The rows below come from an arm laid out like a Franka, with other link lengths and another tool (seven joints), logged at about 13 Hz.
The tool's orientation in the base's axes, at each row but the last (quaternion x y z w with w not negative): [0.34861, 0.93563, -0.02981, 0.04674]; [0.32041, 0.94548, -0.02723, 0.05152]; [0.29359, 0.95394, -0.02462, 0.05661]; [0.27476, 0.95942, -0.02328, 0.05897]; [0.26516, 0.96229, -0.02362, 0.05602]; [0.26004, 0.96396, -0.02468, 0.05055]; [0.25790, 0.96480, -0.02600, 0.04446]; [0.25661, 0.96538, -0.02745, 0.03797]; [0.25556, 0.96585, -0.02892, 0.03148]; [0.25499, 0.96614, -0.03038, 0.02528]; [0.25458, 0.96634, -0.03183, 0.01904]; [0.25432, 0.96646, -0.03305, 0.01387]
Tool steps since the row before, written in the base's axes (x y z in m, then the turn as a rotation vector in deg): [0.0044, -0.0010, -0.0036, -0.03, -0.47, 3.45]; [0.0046, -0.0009, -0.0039, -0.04, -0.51, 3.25]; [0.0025, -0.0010, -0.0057, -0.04, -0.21, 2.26]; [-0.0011, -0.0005, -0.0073, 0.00, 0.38, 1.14]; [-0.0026, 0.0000, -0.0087, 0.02, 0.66, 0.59]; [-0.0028, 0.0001, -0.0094, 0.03, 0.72, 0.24]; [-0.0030, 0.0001, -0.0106, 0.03, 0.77, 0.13]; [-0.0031, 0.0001, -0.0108, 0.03, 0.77, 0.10]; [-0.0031, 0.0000, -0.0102, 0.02, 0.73, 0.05]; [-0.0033, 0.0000, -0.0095, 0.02, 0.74, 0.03]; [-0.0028, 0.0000, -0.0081, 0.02, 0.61, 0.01]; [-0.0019, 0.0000, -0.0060, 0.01, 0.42, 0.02]
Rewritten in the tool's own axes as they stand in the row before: [-0.0036, 0.0022, 0.0040, -0.66, -0.45, -3.39]; [-0.0037, 0.0022, 0.0043, -0.65, -0.49, -3.19]; [-0.0019, 0.0007, 0.0060, -0.36, -0.23, -2.23]; [0.0016, -0.0009, 0.0072, 0.06, 0.31, -1.16]; [0.0033, -0.0012, 0.0084, 0.25, 0.57, -0.63]; [0.0035, -0.0011, 0.0091, 0.31, 0.63, -0.29]; [0.0037, -0.0011, 0.0103, 0.34, 0.68, -0.18]; [0.0037, -0.0011, 0.0106, 0.35, 0.68, -0.15]; [0.0035, -0.0011, 0.0100, 0.34, 0.64, -0.10]; [0.0035, -0.0012, 0.0094, 0.34, 0.65, -0.08]; [0.0029, -0.0010, 0.0080, 0.28, 0.54, -0.05]; [0.0019, -0.0006, 0.0060, 0.20, 0.37, -0.05]
